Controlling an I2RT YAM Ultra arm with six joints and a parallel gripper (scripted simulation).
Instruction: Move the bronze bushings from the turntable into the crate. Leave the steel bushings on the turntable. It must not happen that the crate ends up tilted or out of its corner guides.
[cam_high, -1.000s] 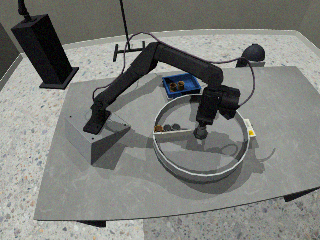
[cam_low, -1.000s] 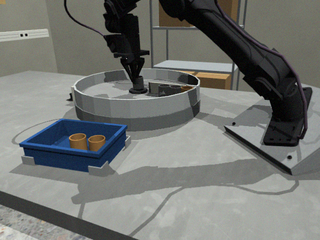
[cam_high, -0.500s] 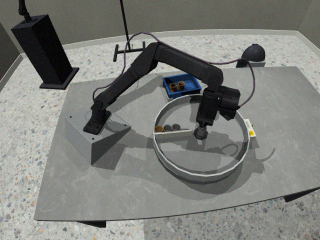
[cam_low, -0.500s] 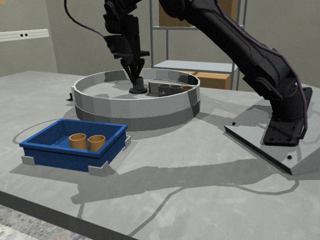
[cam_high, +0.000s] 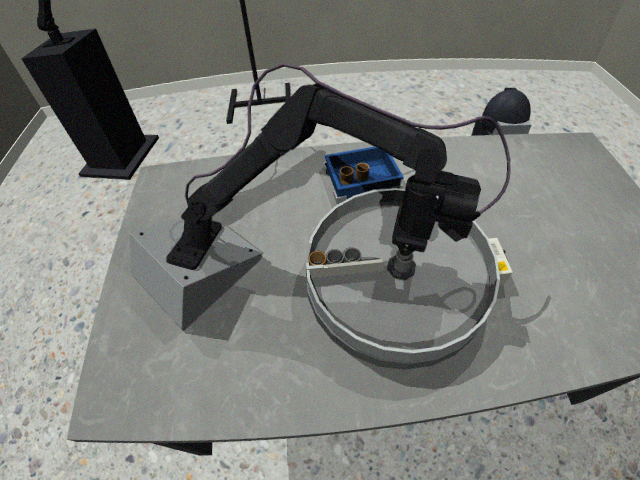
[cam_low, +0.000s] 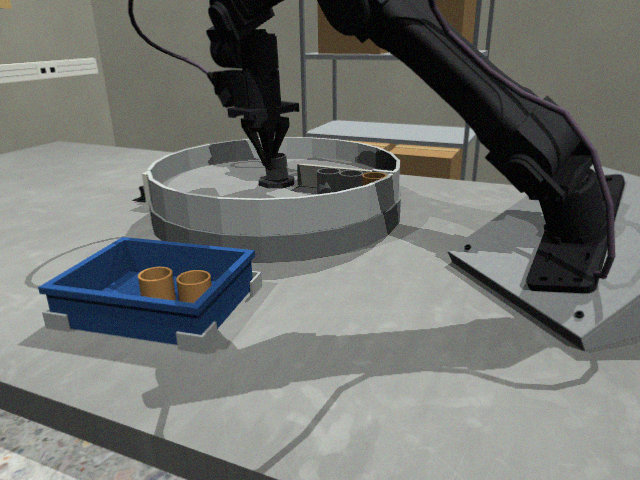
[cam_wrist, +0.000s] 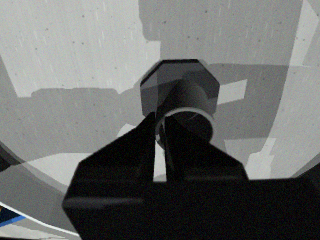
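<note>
Now: hand 20 mm to the left of the turntable and 40 mm above it. The rest, counted from my hand: blue crate (120 mm behind, 310 mm to the left, 70 mm below).
</note>
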